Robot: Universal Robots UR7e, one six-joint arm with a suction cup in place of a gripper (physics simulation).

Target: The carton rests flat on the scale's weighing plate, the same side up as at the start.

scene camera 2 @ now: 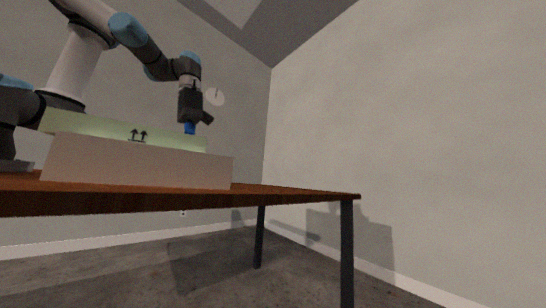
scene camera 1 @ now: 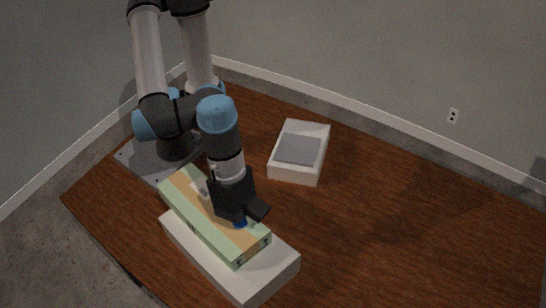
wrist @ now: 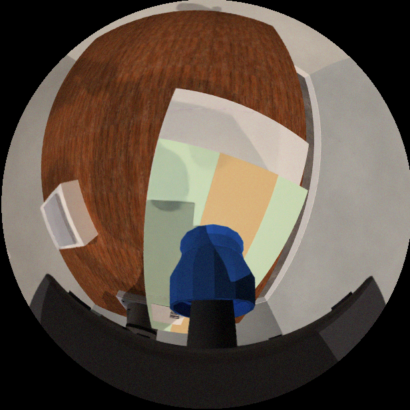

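Pixels of known places: hand at its tool point: [scene camera 2: 189, 133] [scene camera 1: 240, 223]; arm's base at its link origin: [scene camera 1: 175, 146].
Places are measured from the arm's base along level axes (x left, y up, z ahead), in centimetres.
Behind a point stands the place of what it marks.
Observation:
The long green carton [scene camera 1: 202, 220] @(x -25.3, y 12.2, z 36.8 cm) [scene camera 2: 165, 140] @(x -28.9, y 9.1, z 39.6 cm) [wrist: 242, 195] with an orange stripe lies on a white block [scene camera 1: 265, 272] @(x -27.3, y 6.6, z 56.4 cm) [scene camera 2: 140, 165] @(x -32.9, y 1.3, z 35.5 cm) [wrist: 225, 120], one end overhanging it toward the arm's base. Its side arrows point up; its label is on top. Any slight tilt is hard to tell. The scale [scene camera 1: 292, 174] @(x 8.6, y 0.7, z 43.1 cm) [wrist: 85, 215], a smaller white box with a grey weighing plate [scene camera 1: 299, 150] @(x 15.6, y 4.5, z 41.7 cm) [wrist: 62, 217], stands apart; the carton is not on it. My blue suction cup [scene camera 1: 240, 224] [scene camera 2: 189, 131] [wrist: 212, 235] is at the carton's top near the other end, suction released. Contact is unclear.
The wooden table [scene camera 1: 380, 215] @(x 9.9, y -3.2, z 73.9 cm) [scene camera 2: 300, 192] @(x -43.4, y -3.3, z 84.4 cm) [wrist: 115, 125] carries the block and scale. The grey base plate [scene camera 1: 137, 162] @(x -13.8, y -0.1, z -8.0 cm) of my arm is close to the carton's overhanging end. Walls stand behind the table.

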